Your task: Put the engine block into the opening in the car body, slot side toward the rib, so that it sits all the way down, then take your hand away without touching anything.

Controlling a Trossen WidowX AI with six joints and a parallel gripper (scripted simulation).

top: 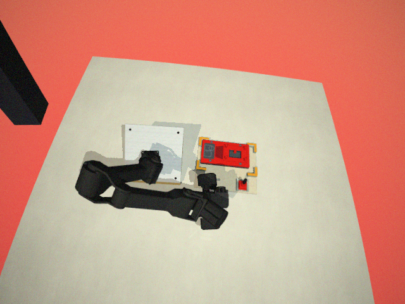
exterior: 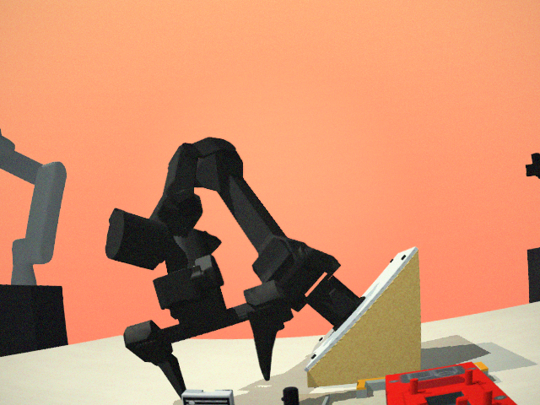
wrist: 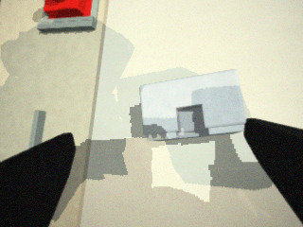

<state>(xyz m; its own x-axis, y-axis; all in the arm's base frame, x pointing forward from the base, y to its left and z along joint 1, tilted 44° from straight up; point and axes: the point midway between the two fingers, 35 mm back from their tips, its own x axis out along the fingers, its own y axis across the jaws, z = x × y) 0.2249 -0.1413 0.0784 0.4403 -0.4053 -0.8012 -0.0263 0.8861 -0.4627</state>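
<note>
Right now the engine block is 20 mm to the right of my gripper tip, 10 mm below it and 10 mm ahead of it.
</note>
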